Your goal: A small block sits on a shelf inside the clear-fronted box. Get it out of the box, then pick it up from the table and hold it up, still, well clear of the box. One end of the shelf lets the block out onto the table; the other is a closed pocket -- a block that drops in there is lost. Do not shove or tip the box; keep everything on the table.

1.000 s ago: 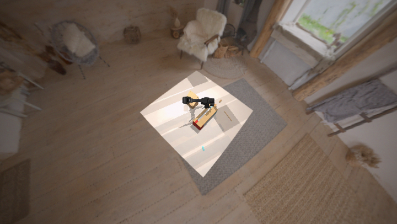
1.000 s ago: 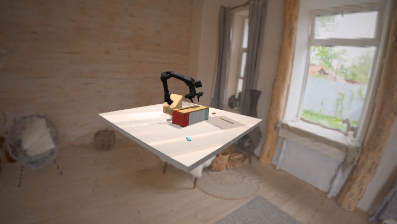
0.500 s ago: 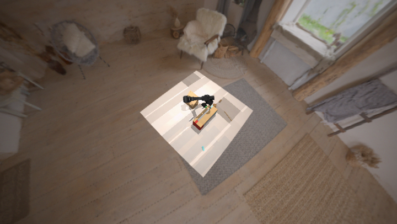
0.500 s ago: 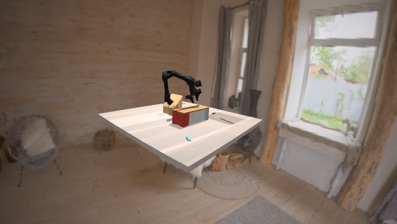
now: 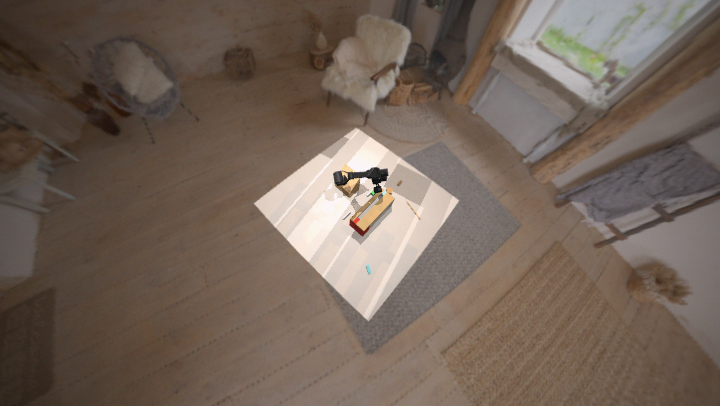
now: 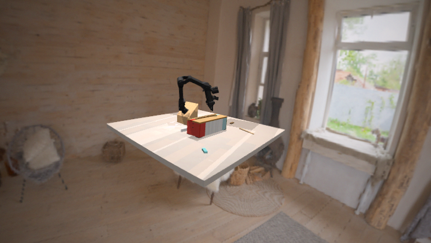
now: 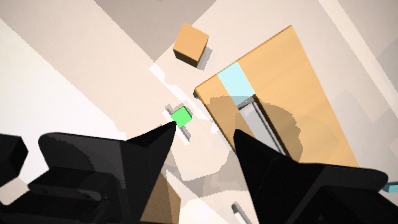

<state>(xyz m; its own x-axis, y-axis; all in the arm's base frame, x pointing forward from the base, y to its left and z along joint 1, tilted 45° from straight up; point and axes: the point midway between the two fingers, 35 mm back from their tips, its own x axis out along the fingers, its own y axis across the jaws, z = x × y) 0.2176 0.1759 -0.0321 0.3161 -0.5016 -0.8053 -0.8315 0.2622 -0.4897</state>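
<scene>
Right now my gripper tip is 30 mm past the green block, 10 mm to the right of it and 140 mm above it. The rest, counted from my gripper tip: thin wooden stick: 300 mm ahead, 180 mm to the left, 160 mm below; then box: 70 mm ahead, 140 mm to the right, 100 mm below; then tan rubber piece: 30 mm ahead, 280 mm to the left, 150 mm below.
</scene>
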